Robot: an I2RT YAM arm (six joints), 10 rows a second.
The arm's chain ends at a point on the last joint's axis. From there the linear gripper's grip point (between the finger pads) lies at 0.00 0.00 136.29 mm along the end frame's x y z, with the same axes.
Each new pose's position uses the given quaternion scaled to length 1; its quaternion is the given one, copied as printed.
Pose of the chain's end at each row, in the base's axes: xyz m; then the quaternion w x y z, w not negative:
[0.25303 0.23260 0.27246 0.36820 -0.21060 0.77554 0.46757]
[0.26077 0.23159 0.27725 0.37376 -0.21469 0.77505 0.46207]
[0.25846 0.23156 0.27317 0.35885 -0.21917 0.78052 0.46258]
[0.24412 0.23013 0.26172 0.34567 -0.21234 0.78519 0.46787]
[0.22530 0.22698 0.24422 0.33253 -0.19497 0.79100 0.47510]
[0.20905 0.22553 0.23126 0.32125 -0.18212 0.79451 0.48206]
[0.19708 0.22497 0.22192 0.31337 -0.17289 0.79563 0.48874]
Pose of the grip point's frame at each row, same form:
[0.30402 0.35258 0.23272 0.36820 -0.21060 0.77554 0.46757]
[0.31269 0.35108 0.23724 0.37376 -0.21469 0.77505 0.46207]
[0.30717 0.35141 0.23031 0.35885 -0.21917 0.78052 0.46258]
[0.29102 0.35027 0.21767 0.34567 -0.21234 0.78519 0.46787]
[0.27175 0.34709 0.19960 0.33253 -0.19497 0.79100 0.47510]
[0.25469 0.34588 0.18644 0.32125 -0.18212 0.79451 0.48206]
[0.24201 0.34573 0.17751 0.31337 -0.17289 0.79563 0.48874]

